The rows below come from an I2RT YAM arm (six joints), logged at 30 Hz.
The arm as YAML. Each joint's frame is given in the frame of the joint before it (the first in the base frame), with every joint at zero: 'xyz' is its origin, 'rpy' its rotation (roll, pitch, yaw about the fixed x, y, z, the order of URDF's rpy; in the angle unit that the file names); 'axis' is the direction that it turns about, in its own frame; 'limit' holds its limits. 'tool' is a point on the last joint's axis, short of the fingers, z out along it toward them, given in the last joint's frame.
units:
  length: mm
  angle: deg
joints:
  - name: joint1
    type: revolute
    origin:
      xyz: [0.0, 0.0, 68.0]
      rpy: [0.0, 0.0, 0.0]
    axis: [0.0, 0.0, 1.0]
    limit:
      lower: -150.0
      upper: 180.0
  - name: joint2
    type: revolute
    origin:
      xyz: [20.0, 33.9, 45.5]
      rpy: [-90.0, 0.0, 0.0]
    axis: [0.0, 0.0, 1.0]
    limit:
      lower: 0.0
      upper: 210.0
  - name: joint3
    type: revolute
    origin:
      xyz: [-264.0, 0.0, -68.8]
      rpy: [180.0, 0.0, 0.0]
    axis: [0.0, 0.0, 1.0]
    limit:
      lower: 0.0
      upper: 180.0
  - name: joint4
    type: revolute
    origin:
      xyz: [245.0, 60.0, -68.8]
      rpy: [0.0, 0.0, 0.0]
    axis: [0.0, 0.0, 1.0]
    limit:
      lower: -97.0
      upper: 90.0
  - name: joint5
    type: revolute
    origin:
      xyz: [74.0, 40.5, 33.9]
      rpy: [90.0, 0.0, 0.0]
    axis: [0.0, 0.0, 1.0]
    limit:
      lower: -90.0
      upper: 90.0
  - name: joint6
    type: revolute
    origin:
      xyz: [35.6, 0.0, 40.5]
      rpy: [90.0, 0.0, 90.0]
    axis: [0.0, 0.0, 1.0]
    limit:
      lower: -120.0
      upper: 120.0
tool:
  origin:
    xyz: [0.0, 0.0, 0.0]
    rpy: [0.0, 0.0, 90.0]
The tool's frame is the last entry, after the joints.
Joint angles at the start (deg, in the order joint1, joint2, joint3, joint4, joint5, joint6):
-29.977, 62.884, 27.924, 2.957, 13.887, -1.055
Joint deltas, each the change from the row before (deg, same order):
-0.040, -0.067, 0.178, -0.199, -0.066, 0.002
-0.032, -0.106, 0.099, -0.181, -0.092, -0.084
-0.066, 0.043, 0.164, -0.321, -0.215, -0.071
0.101, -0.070, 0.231, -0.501, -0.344, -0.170
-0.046, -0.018, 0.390, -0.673, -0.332, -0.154
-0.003, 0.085, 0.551, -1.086, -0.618, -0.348
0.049, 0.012, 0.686, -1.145, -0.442, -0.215
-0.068, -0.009, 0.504, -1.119, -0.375, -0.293
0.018, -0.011, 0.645, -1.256, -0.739, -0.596
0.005, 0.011, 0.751, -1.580, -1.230, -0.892
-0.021, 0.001, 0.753, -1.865, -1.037, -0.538
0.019, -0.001, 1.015, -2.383, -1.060, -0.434
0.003, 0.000, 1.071, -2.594, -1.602, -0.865
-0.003, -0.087, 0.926, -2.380, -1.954, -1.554
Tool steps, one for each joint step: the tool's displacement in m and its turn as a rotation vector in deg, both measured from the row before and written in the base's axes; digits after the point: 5 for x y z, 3 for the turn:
0.00008, -0.00018, 0.00093, 0.008, -0.059, 0.015
-0.00011, -0.00002, 0.00065, -0.020, 0.007, 0.089
0.00009, -0.00020, 0.00025, 0.157, 0.160, 0.153
0.00033, 0.00051, 0.00075, 0.158, 0.185, 0.480
0.00028, -0.00014, 0.00120, 0.195, 0.234, 0.315
0.00059, 0.00008, 0.00108, 0.392, 0.577, 0.700
0.00074, 0.00011, 0.00205, 0.317, 0.412, 0.534
0.00004, -0.00007, 0.00114, 0.308, 0.590, 0.403
0.00050, 0.00032, 0.00174, 0.304, 0.649, 0.958
0.00056, 0.00057, 0.00175, 0.494, 0.865, 1.516
0.00008, 0.00059, 0.00141, 0.760, 0.942, 1.129
0.00009, 0.00079, 0.00218, 0.978, 1.082, 1.122
0.00002, 0.00114, 0.00223, 1.106, 1.233, 1.789
-0.00021, 0.00150, 0.00210, 0.825, 1.251, 2.489

